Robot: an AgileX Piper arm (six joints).
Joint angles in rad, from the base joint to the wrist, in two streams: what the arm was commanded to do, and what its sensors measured. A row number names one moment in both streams.
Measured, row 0:
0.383 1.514 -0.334 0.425 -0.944 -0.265
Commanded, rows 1 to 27:
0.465 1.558 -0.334 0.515 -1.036 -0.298
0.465 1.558 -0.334 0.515 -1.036 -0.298
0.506 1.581 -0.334 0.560 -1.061 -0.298
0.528 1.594 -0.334 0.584 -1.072 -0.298
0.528 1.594 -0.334 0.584 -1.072 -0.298
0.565 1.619 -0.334 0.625 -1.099 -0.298
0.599 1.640 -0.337 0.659 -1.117 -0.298
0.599 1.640 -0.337 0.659 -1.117 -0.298
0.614 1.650 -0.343 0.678 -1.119 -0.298
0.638 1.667 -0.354 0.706 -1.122 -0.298
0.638 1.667 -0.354 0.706 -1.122 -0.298
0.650 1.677 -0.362 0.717 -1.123 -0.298
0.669 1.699 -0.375 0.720 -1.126 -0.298
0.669 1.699 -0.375 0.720 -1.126 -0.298
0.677 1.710 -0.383 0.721 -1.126 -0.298
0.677 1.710 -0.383 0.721 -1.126 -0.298
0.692 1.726 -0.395 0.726 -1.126 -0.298
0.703 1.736 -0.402 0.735 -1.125 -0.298
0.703 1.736 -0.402 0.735 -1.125 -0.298
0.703 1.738 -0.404 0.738 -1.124 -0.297
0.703 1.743 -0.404 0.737 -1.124 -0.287
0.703 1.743 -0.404 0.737 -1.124 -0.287
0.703 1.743 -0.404 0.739 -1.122 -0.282
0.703 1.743 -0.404 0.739 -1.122 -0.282
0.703 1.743 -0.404 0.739 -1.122 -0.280
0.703 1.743 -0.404 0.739 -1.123 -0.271
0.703 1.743 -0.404 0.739 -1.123 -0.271
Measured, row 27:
0.697 1.741 -0.394 0.741 -1.116 -0.285
